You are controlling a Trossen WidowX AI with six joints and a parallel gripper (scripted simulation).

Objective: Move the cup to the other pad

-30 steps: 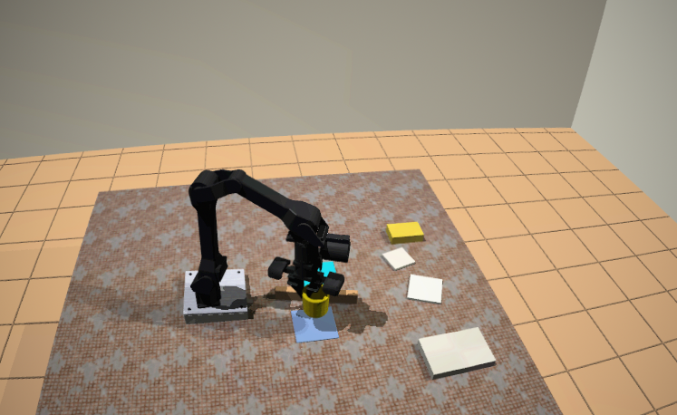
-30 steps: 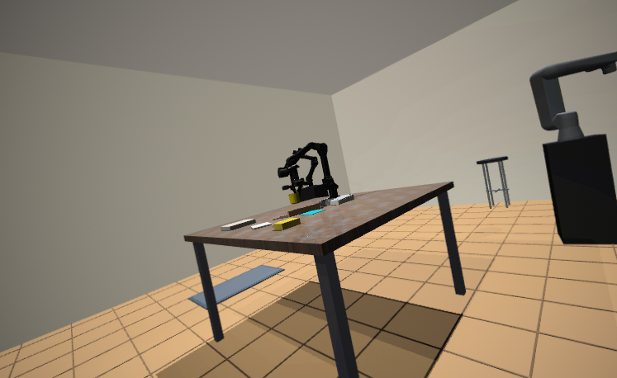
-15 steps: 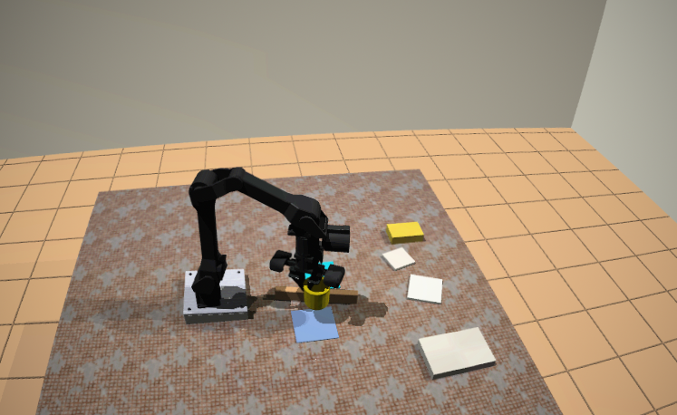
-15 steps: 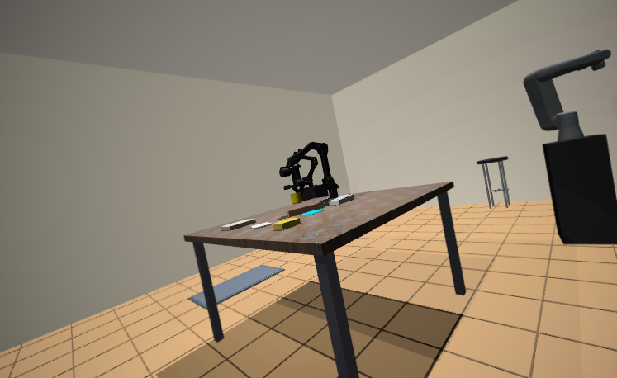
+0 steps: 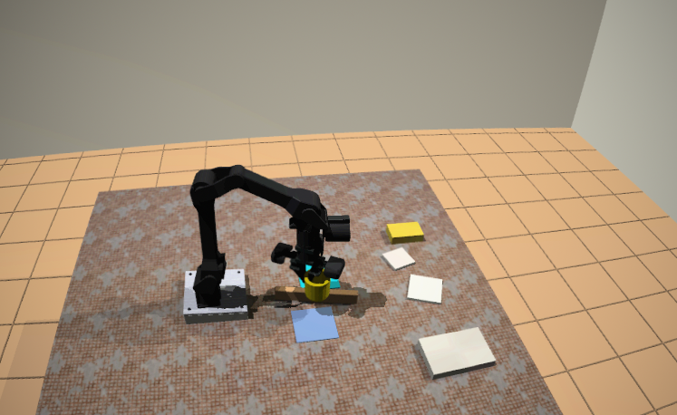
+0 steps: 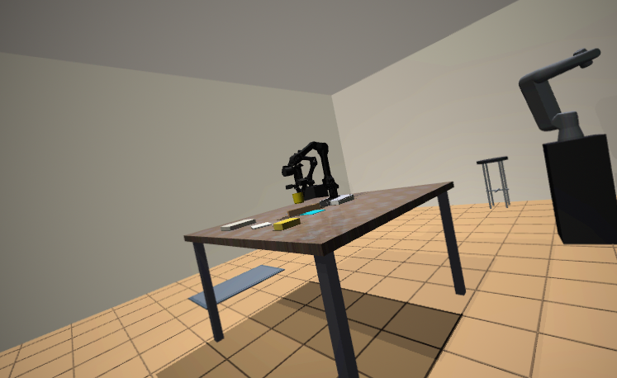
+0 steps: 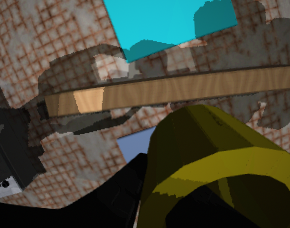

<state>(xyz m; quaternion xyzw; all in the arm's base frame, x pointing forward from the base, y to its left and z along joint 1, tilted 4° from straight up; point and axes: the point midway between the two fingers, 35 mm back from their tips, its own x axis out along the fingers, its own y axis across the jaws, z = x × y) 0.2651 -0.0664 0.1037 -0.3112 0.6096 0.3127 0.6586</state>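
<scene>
Right now my gripper tip is 3 cm short of the wooden bar, 2 cm to the right of it and 9 cm above it. Round my gripper tip: white slab 32 cm ahead, 29 cm to the right, 8 cm below; then yellow cup 2 cm ahead, 2 cm to the right; then light blue pad 7 cm to the right, 10 cm below.
</scene>
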